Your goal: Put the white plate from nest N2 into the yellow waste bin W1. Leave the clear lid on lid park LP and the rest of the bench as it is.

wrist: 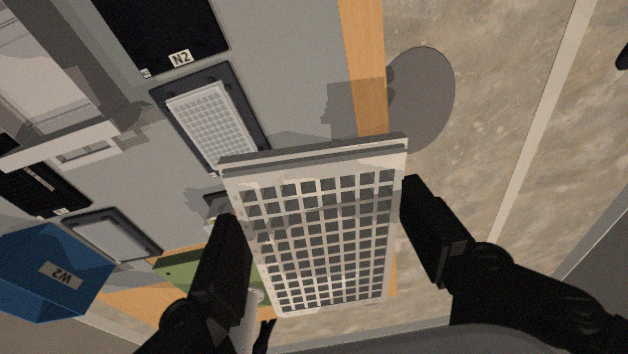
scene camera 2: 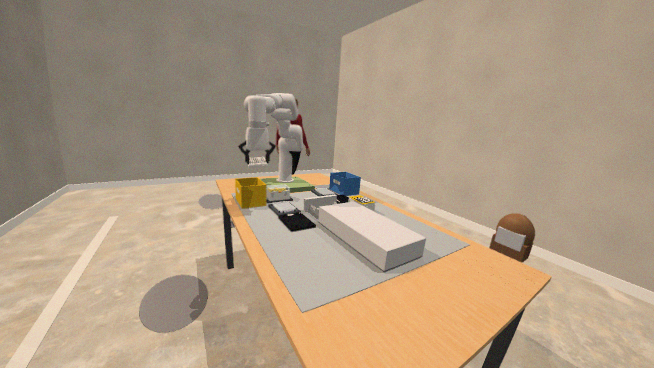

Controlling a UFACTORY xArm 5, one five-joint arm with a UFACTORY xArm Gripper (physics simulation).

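Seen in the pictures: gripper, between the fingertips: (wrist: pixel 320 214) (scene camera 2: pixel 257 163); arm's base, origin of its link: (scene camera 2: pixel 285 180).
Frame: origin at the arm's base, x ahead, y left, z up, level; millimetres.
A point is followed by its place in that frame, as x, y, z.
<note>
My gripper (scene camera 2: pixel 257 159) {516, -331, 234} (wrist: pixel 320 214) {516, -331, 234} is shut on the white plate (scene camera 2: pixel 257 161) {498, -327, 239} (wrist: pixel 320 230) {507, -328, 237}, a gridded plate held level between the black fingers. In the scene view it hangs above the open yellow waste bin W1 (scene camera 2: pixel 251 193) {387, -334, 49}, with a gap between plate and rim. The bin does not show in the wrist view, where the plate hides part of the bench. Nest N2 (scene camera 2: pixel 297 222) {680, -192, -18} (wrist: pixel 165 30) {614, -187, -18} is black and has no plate on it. A pale clear lid (wrist: pixel 107 237) {322, 160, -10} lies on a dark frame near the blue bin; its label cannot be read.
Another white plate (scene camera 2: pixel 285 207) {508, -186, -6} (wrist: pixel 212 120) {498, -188, -6} sits in the nest beside N2. A clear box with yellow (scene camera 2: pixel 278 192) {345, -169, 32} stands right of the yellow bin. Blue bin W2 (scene camera 2: pixel 345 184) {384, 270, 50} (wrist: pixel 55 272) {310, 258, 45} and a long white block (scene camera 2: pixel 372 235) {1031, -54, 54} stand farther right. A person (scene camera 2: pixel 301 131) is behind the arm.
</note>
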